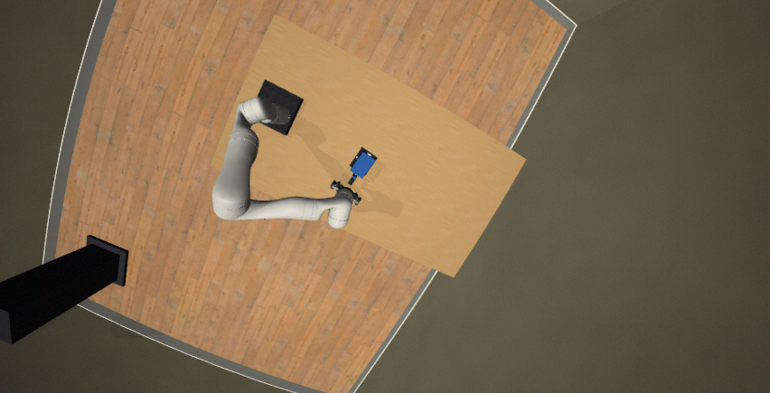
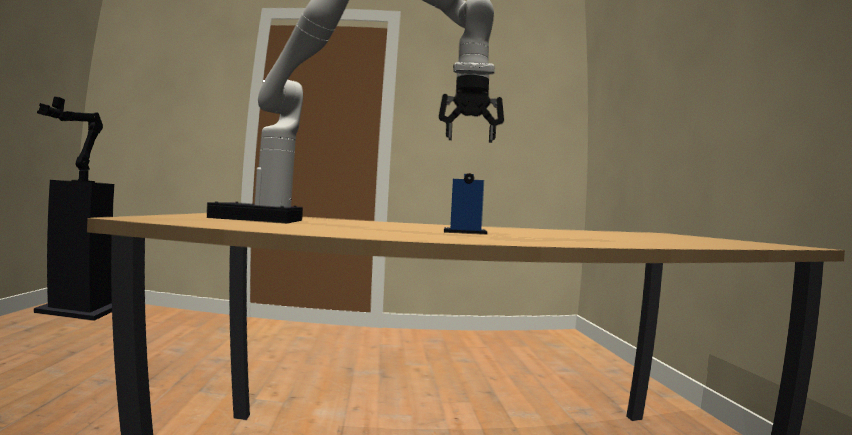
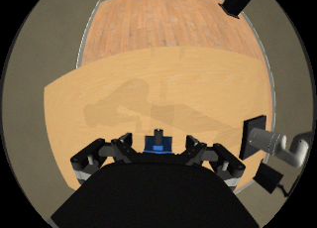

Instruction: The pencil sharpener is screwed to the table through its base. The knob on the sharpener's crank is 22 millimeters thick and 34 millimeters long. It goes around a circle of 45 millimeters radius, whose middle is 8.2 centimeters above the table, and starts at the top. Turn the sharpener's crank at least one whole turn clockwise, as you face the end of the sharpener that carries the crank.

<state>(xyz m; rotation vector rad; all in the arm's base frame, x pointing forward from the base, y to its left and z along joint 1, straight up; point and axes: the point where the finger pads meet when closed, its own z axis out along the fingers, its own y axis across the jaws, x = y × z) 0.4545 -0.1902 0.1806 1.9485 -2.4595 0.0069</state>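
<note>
My hand is 1 cm short of the dark crank knob, 2 cm to the right of it and 9 cm above it.
</note>
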